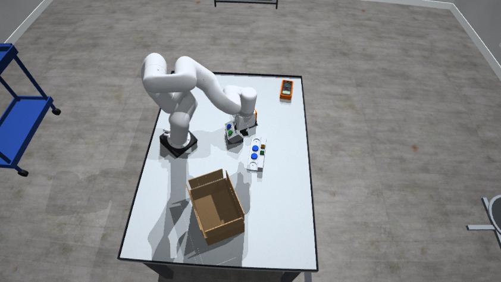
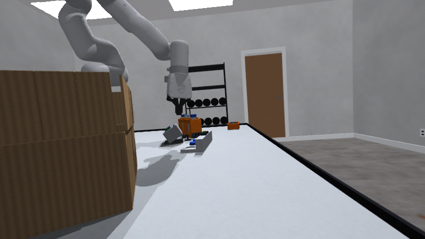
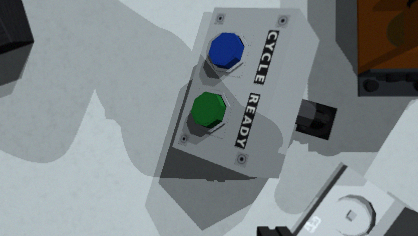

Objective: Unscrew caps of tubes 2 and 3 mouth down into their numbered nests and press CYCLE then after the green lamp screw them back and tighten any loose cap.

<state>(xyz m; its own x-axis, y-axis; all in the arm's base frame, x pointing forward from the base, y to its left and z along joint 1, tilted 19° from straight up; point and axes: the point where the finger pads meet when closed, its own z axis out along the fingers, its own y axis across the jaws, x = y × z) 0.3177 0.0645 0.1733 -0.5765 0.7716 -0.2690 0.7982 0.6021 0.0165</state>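
The blue key lies 9 cm behind my hand, 8 cm to the left of it and 8 cm below it. The rest, counted from my hand: green key (8 cm behind, 4 cm to the left, 8 cm below); blue cap (7 cm ahead, 1 cm to the right, 14 cm below); grey key housing (7 cm behind, 6 cm to the left, 10 cm below).
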